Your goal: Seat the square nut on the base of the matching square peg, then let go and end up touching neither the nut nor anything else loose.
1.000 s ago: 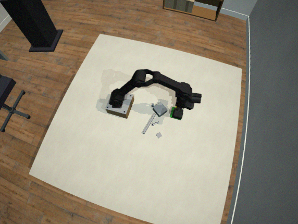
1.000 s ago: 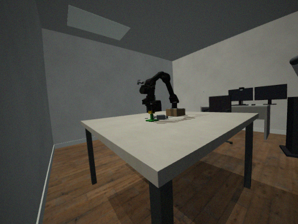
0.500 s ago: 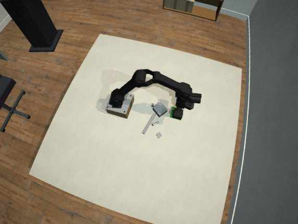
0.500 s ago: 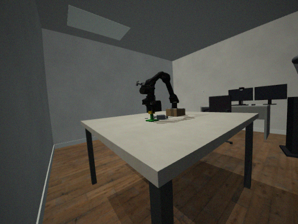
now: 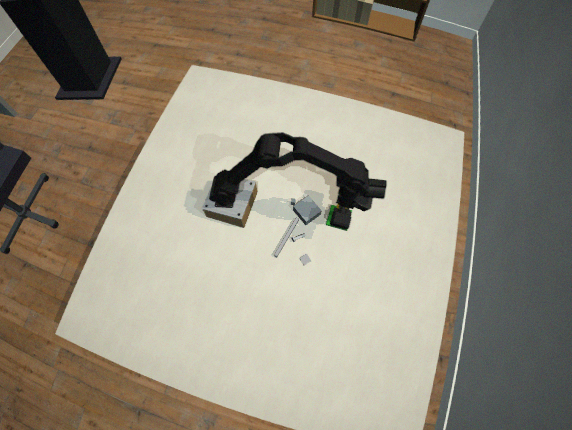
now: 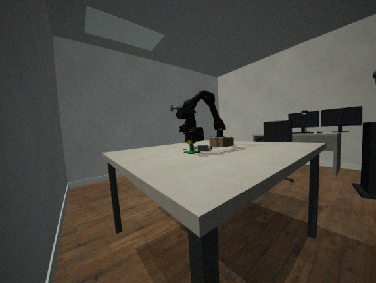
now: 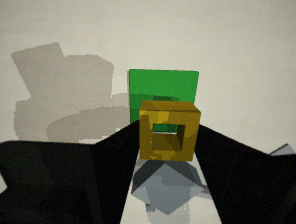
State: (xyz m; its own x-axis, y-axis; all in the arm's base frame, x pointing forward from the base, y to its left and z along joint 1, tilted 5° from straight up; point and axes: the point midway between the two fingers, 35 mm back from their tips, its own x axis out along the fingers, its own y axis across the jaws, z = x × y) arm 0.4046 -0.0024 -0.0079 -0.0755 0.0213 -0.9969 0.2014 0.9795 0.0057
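The grey block is 120 mm behind my hand, 80 mm below it and 10 mm to the left of it. The rest, counted from my hand: long grey bar (180 mm behind, 90 mm to the right, 90 mm below).
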